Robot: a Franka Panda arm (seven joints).
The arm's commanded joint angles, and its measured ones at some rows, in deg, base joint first. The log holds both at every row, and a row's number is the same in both.
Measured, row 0: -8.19, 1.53, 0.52, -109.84, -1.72, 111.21, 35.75
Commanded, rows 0 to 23: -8.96, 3.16, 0.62, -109.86, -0.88, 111.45, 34.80; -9.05, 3.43, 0.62, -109.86, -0.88, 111.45, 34.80; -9.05, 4.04, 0.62, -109.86, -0.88, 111.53, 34.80; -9.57, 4.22, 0.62, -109.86, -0.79, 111.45, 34.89; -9.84, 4.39, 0.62, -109.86, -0.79, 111.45, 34.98; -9.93, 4.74, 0.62, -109.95, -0.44, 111.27, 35.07; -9.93, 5.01, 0.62, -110.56, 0.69, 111.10, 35.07; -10.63, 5.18, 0.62, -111.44, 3.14, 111.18, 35.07; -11.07, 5.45, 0.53, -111.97, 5.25, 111.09, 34.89; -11.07, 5.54, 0.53, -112.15, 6.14, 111.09, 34.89; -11.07, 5.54, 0.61, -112.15, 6.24, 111.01, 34.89; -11.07, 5.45, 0.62, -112.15, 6.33, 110.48, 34.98; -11.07, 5.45, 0.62, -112.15, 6.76, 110.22, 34.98; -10.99, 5.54, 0.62, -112.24, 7.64, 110.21, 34.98; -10.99, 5.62, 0.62, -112.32, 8.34, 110.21, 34.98; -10.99, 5.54, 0.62, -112.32, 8.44, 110.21, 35.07; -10.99, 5.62, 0.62, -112.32, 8.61, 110.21, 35.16; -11.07, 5.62, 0.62, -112.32, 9.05, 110.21, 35.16; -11.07, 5.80, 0.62, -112.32, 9.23, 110.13, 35.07; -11.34, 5.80, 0.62, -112.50, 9.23, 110.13, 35.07; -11.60, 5.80, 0.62, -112.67, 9.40, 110.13, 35.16; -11.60, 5.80, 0.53, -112.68, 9.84, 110.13, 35.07; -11.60, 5.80, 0.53, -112.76, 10.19, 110.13, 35.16; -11.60, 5.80, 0.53, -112.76, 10.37, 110.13, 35.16
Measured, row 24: -11.31, 5.70, 0.35, -112.12, 8.31, 110.77, 35.68
